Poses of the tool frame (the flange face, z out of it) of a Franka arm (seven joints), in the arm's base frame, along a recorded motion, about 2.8 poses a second.
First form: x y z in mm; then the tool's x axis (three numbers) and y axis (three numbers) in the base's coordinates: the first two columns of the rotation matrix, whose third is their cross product.
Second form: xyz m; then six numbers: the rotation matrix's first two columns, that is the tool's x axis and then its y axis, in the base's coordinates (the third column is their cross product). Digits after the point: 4 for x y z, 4 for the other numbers.
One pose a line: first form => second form
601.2 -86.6 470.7 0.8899 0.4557 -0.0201 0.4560 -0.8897 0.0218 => 0.6012 -0.0866 0.4707 0.8899 0.4557 -0.0201 0.4560 -0.8897 0.0218
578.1 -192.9 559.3 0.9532 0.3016 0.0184 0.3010 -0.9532 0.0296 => 0.5781 -0.1929 0.5593 0.9532 0.3016 0.0184 0.3010 -0.9532 0.0296
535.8 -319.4 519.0 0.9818 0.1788 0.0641 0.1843 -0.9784 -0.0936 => 0.5358 -0.3194 0.5190 0.9818 0.1788 0.0641 0.1843 -0.9784 -0.0936
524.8 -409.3 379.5 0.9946 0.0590 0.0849 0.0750 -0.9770 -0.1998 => 0.5248 -0.4093 0.3795 0.9946 0.0590 0.0849 0.0750 -0.9770 -0.1998
